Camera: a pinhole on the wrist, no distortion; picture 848 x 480 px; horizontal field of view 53.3 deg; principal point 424.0 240.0 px. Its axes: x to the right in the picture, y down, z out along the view. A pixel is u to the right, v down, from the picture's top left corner.
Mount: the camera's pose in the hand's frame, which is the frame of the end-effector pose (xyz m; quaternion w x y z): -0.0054 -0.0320 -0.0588 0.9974 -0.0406 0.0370 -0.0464
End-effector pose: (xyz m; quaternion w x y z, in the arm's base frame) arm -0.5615 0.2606 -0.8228 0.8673 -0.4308 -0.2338 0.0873
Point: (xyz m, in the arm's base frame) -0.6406 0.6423 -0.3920
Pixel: 675.3 88.1
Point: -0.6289 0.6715 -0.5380
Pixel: 643.6 283.1
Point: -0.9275 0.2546 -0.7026
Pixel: outside the picture
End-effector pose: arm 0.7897 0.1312 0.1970 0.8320 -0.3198 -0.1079 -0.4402
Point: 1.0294 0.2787 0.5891
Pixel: 732.9 395.1
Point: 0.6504 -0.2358 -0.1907
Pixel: behind the camera
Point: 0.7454 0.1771 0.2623
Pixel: 235.8 68.5
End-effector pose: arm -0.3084 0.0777 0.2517 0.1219 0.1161 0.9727 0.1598
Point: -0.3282 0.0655 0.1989
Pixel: 629.4 186.5
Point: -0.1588 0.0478 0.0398
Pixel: 63.2 16.3
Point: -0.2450 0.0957 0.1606
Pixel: 189.0 304.8
